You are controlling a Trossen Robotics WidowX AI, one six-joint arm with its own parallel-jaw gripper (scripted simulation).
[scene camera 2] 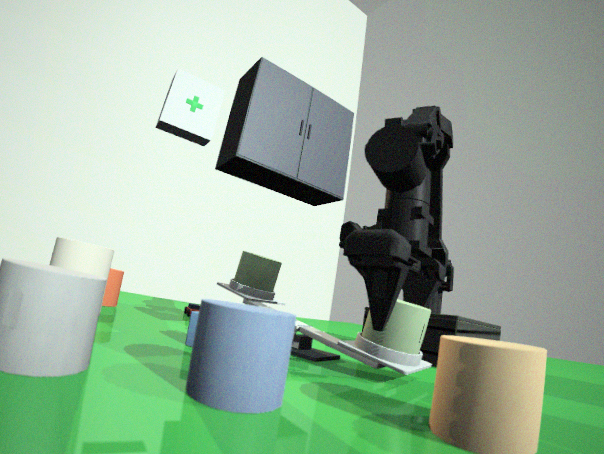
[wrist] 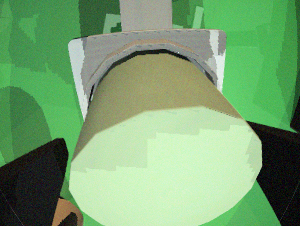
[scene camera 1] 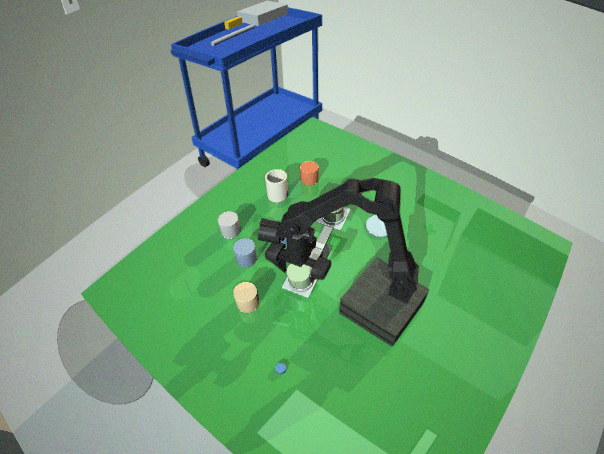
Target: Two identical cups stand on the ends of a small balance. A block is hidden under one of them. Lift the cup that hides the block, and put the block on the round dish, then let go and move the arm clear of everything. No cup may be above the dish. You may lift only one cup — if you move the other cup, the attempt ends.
Labels:
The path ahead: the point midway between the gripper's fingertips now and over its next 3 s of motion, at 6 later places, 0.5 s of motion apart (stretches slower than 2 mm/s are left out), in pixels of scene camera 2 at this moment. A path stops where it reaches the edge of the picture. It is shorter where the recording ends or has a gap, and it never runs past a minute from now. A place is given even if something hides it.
My gripper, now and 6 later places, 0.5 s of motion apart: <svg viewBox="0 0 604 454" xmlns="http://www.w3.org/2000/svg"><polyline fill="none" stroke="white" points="394,331 394,337 394,334 396,321 396,306 395,292 398,276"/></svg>

